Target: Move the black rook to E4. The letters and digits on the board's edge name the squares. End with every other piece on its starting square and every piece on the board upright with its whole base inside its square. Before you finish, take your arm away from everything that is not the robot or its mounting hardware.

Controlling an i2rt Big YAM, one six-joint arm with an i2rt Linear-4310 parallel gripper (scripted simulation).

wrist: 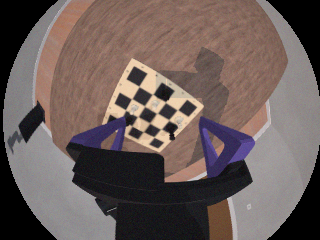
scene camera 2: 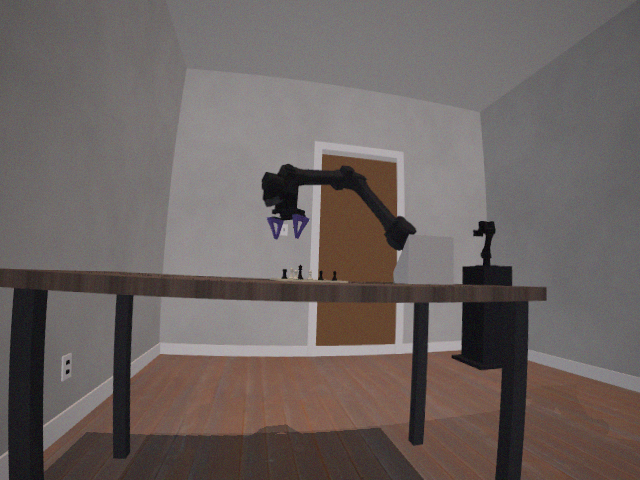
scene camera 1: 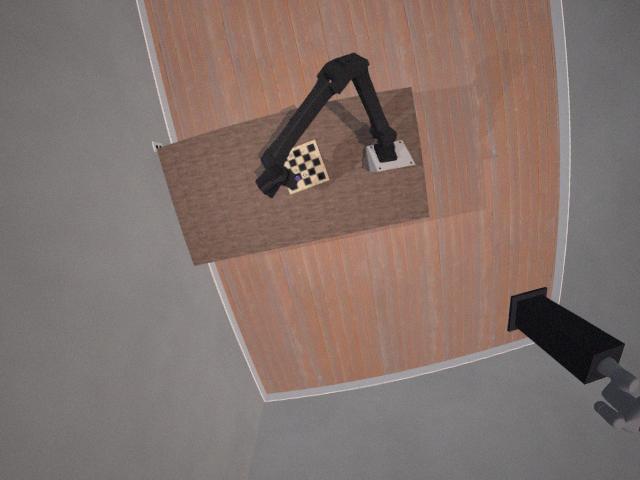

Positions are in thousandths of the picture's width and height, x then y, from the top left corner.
Scene:
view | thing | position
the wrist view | gripper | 508, 502
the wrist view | chessboard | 436, 356
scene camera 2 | gripper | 448, 497
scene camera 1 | chessboard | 484, 330

